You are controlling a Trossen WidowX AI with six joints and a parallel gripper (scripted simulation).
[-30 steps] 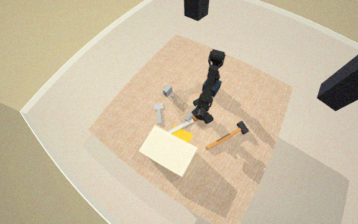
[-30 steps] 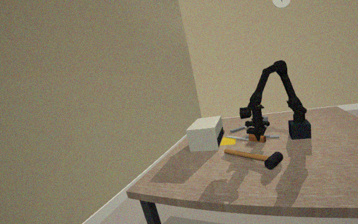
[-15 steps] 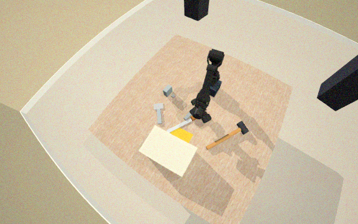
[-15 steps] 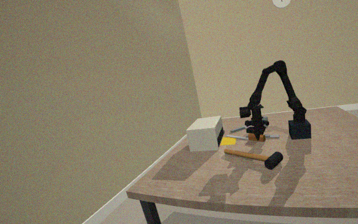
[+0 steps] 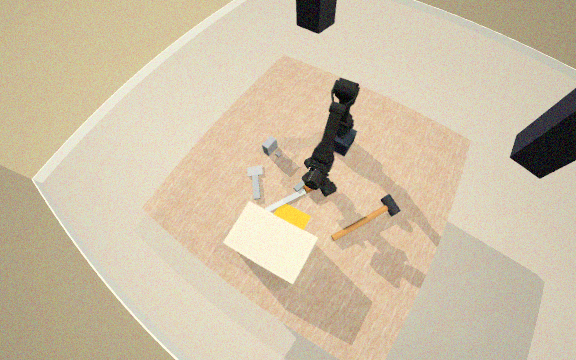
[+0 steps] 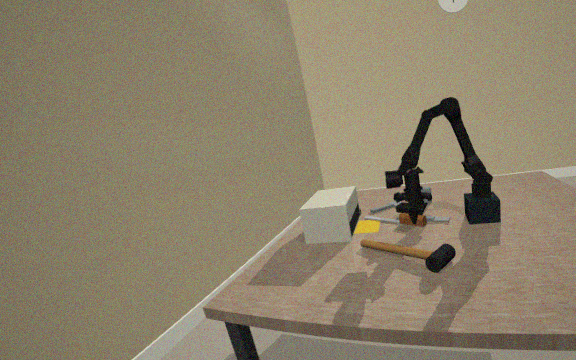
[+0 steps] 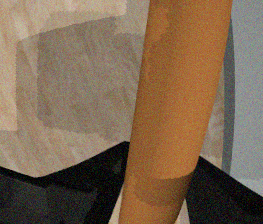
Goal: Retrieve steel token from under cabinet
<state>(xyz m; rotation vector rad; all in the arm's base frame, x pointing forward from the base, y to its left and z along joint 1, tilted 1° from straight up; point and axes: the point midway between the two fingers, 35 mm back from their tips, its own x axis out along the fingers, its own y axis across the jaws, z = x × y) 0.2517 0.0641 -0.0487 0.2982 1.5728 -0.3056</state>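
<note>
Right now my gripper tip is 4 cm past the grey flat tool and 5 cm to the left of it. The rest, counted from my gripper tip: tiny cube 25 cm to the right; then grey t-shaped tool 17 cm ahead, 25 cm to the right; then grey block 30 cm to the right, 2 cm above.
</note>
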